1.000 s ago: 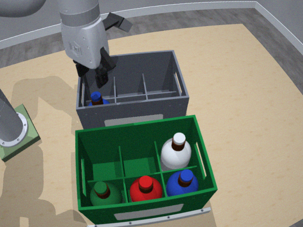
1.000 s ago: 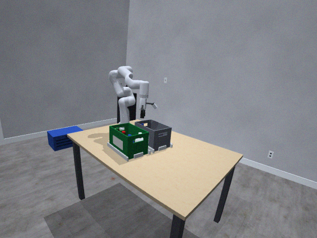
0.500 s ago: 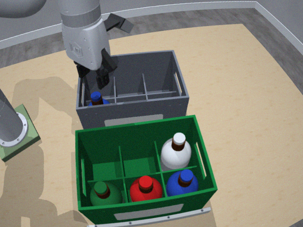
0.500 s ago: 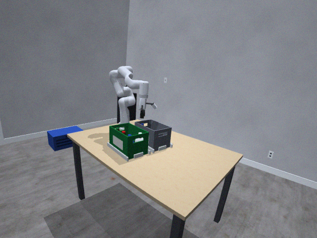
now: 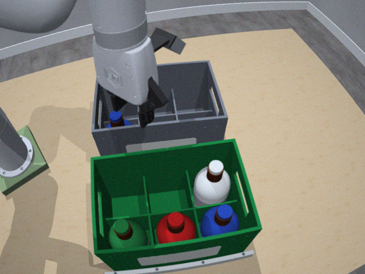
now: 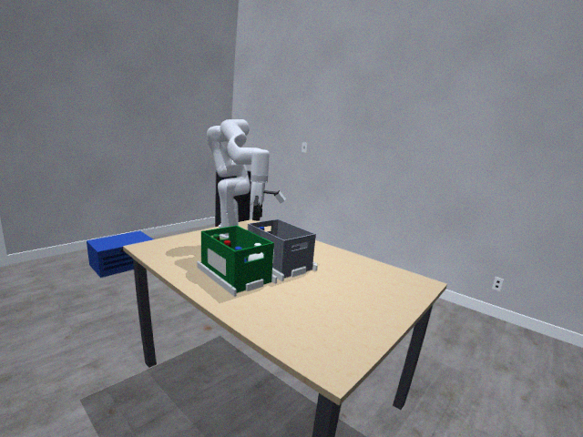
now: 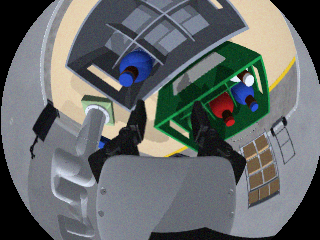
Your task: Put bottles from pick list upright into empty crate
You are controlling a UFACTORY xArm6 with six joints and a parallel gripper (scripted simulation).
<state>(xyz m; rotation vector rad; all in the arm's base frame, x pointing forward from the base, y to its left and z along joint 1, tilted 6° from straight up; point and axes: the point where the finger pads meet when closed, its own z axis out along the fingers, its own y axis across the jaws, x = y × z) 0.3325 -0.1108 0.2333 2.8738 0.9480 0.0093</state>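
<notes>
The red-label bottle lies 20 mm ahead of my hand, 190 mm to the right of it and 150 mm below it. The rest, counted from my hand: green crate: 20 mm ahead, 140 mm to the right, 160 mm below; then white-label bottle: 120 mm ahead, 110 mm to the right, 150 mm below; then grey crate: 60 mm ahead, 90 mm to the left, 160 mm below.
</notes>
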